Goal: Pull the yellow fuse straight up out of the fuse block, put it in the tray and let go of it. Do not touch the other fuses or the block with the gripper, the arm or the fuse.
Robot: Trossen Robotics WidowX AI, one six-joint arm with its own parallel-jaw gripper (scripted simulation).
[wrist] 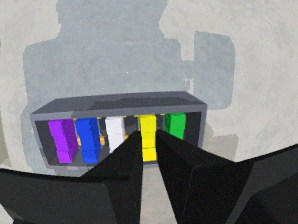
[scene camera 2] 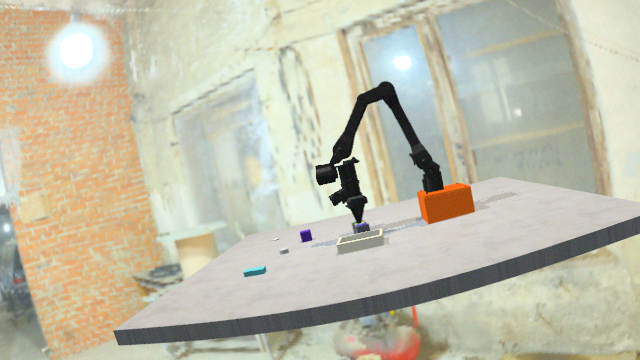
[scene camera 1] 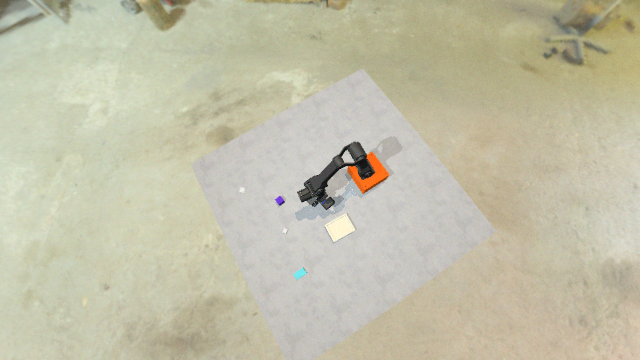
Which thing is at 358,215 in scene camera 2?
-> The gripper.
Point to a blue fuse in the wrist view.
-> At 86,127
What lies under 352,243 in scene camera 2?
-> A cream tray.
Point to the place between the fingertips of the gripper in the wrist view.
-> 147,137
